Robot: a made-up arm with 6 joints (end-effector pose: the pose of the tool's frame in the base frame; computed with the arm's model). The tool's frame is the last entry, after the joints.
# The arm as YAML. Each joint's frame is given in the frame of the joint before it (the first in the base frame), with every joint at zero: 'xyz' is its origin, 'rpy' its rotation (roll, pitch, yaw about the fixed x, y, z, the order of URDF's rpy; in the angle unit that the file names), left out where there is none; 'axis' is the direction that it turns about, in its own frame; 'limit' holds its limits. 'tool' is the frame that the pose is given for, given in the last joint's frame.
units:
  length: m
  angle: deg
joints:
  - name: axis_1
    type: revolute
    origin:
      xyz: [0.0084, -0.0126, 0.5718]
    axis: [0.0, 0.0, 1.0]
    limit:
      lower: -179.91
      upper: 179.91
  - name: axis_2
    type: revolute
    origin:
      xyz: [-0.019, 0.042, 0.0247]
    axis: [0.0, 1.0, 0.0]
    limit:
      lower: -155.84
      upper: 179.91
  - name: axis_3
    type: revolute
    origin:
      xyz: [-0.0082, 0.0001, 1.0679]
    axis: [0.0, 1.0, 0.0]
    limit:
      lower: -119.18
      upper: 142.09
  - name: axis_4
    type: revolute
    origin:
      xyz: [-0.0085, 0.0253, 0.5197]
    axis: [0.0, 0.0, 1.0]
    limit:
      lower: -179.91
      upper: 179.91
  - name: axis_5
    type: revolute
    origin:
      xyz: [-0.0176, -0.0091, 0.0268]
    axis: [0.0, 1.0, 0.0]
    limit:
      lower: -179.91
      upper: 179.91
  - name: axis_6
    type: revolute
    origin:
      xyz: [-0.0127, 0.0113, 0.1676]
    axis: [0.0, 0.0, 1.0]
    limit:
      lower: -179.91
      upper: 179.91
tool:
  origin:
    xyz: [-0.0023, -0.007, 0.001]
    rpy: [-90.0, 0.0, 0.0]
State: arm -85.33 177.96 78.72 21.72 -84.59 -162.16
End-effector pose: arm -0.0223 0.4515 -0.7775 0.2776 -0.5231 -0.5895 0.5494
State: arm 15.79 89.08 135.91 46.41 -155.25 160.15
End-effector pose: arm 0.7959 0.2251 0.2966 0.0458 -0.3628 0.6835 0.6317
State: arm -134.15 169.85 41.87 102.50 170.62 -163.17
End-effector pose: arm 0.0739 -0.0701 -0.7903 -0.4305 0.1807 -0.2497 0.8483
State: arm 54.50 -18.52 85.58 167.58 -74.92 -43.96
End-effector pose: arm 0.1174 0.1897 1.6702 0.3830 0.2649 0.7349 0.4929
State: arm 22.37 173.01 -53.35 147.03 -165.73 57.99
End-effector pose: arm 0.3920 0.1910 -0.6828 -0.1218 0.0925 -0.4934 0.8563
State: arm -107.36 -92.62 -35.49 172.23 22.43 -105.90
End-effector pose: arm 0.5539 1.5141 0.0714 0.8463 -0.0496 0.1086 0.5191
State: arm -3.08 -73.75 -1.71 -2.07 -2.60 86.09
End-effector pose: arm -1.7337 0.1492 1.0285 -0.7252 -0.6787 0.0338 0.1110
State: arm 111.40 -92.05 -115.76 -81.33 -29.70 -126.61
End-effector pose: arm 0.1118 -0.7784 -0.0471 -0.4446 -0.6043 -0.6575 0.0689
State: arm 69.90 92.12 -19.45 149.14 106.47 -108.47
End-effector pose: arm 0.3939 1.4434 0.8528 -0.4077 -0.8106 0.4197 0.0258
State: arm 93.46 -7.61 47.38 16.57 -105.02 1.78
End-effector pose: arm -0.0045 -0.0050 2.1422 -0.0362 -0.6492 0.2630 0.7128
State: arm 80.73 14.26 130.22 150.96 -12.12 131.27
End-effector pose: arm 0.0736 0.6007 1.0321 0.8286 -0.1700 -0.1089 0.5222
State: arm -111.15 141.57 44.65 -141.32 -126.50 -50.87
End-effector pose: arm -0.0276 -0.5385 -0.6519 -0.8083 0.3402 0.1301 0.4626
